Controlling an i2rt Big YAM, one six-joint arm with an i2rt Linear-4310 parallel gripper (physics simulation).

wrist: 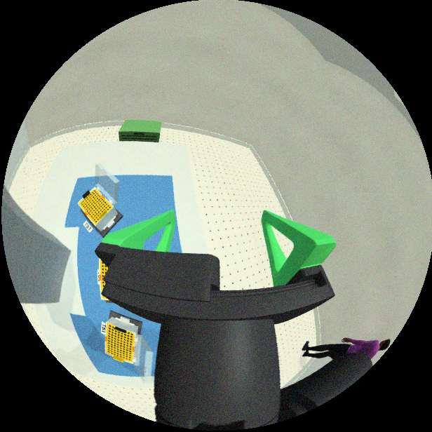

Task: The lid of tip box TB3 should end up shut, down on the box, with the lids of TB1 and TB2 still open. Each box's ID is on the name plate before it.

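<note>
A tip box (97, 206) with yellow tips stands at the upper left of the blue mat (150, 192), its clear lid (107, 183) upright and open. A second tip box (103, 280) is mostly hidden behind my gripper's body; its lid is hidden. A third tip box (120, 346) stands at the lower left, its clear lid (145, 357) raised on the right side. Name plates show by the upper box (88, 226) and the lower box (104, 327), too small to read surely. My gripper (218, 214) is open and empty, with its green fingers apart, to the right of the boxes.
A green cabinet-like block (140, 131) stands beyond the pale table (125, 160). A large grey shape (35, 255) fills the left edge. A figure in a purple top (364, 348) shows at the lower right, beside a dark part of the arm (325, 382).
</note>
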